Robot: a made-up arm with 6 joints.
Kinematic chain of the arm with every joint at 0, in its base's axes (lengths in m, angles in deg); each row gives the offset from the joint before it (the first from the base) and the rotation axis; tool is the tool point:
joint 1: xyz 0 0 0.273 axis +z
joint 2: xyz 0 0 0 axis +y
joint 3: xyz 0 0 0.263 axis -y
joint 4: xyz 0 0 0 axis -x
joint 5: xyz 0.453 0 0 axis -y
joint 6: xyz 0 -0.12 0 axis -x
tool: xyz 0 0 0
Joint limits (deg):
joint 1: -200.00..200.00
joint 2: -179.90..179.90
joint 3: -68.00..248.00
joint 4: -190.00..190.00
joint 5: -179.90..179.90
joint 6: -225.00..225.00
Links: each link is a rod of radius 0.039 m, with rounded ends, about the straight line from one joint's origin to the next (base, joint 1, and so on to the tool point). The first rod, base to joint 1, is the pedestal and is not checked.
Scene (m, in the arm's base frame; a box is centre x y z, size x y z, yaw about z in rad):
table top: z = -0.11
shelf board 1: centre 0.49 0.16 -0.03 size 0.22 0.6 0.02 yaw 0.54
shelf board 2: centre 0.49 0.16 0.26 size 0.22 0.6 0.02 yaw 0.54
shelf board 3: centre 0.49 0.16 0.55 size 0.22 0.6 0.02 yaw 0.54
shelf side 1: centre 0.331 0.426 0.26 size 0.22 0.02 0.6 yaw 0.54
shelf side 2: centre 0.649 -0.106 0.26 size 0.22 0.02 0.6 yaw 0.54
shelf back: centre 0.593 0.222 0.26 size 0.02 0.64 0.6 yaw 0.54
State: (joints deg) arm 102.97 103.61 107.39 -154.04 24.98 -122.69
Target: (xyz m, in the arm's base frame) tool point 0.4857 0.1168 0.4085
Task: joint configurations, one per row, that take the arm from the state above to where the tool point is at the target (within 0.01 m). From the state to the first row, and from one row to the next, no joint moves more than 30 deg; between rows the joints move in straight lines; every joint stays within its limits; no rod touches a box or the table.
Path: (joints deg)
1: 100.46 117.87 132.90 -159.80 23.14 -116.30
2: 97.94 132.14 158.41 -165.57 21.31 -109.90
3: 95.43 146.40 183.92 -171.33 19.47 -103.51
4: 92.92 160.67 209.43 -177.09 17.64 -97.12
5: 90.41 174.93 234.94 -182.86 15.80 -90.73
6: 61.85 173.72 233.67 -182.93 18.10 -98.72
7: 33.30 172.51 232.39 -183.00 20.39 -106.71
8: 4.75 171.31 231.11 -183.06 22.69 -114.70
9: -23.80 170.10 229.84 -183.13 24.98 -122.69
10: -12.01 154.09 208.59 -177.15 24.98 -122.69
11: -0.21 138.09 187.35 -171.18 24.98 -122.69

